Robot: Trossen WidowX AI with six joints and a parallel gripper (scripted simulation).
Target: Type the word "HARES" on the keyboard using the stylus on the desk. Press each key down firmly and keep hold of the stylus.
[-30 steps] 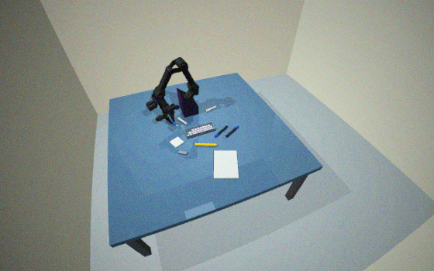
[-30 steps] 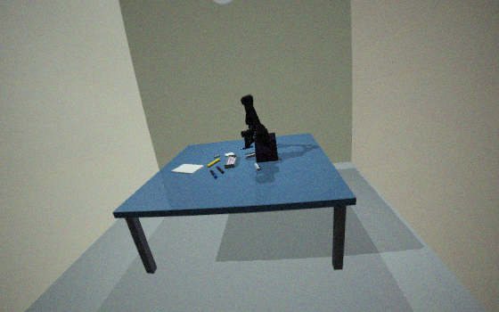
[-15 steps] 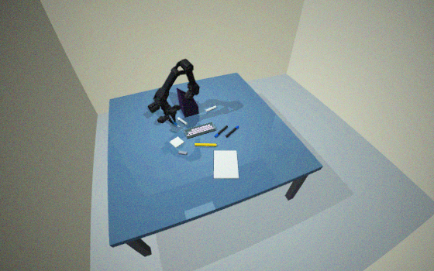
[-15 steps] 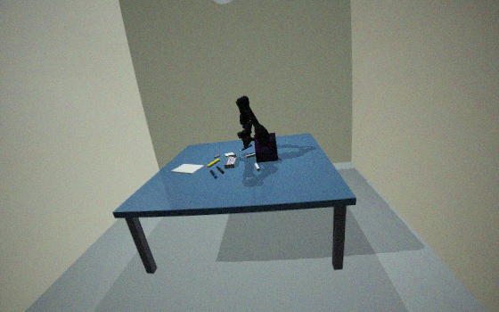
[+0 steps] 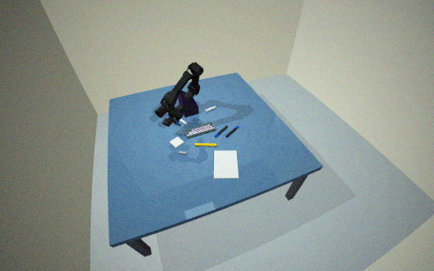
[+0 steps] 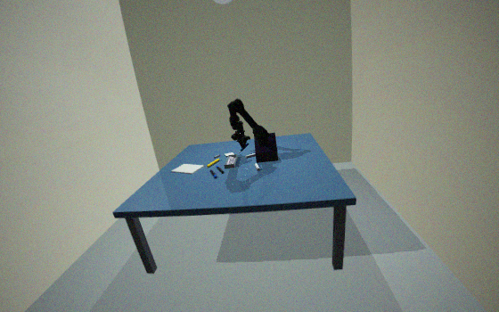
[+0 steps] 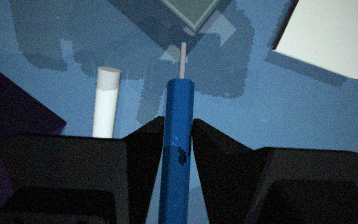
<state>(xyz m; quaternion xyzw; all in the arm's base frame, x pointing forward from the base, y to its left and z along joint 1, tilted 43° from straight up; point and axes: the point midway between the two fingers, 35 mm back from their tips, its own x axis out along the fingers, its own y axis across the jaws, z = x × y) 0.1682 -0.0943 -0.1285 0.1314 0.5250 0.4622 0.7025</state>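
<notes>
My gripper tip is now 12 cm short of the small white block, 5 cm to the left of it and 5 cm above it. The rest, counted from my gripper tip: yellow marker (24 cm ahead, 11 cm to the left, 5 cm below); then blue stylus (1 cm ahead, 1 cm to the left, 1 cm below); then small grey piece (23 cm ahead, 5 cm to the right, 5 cm below).
</notes>
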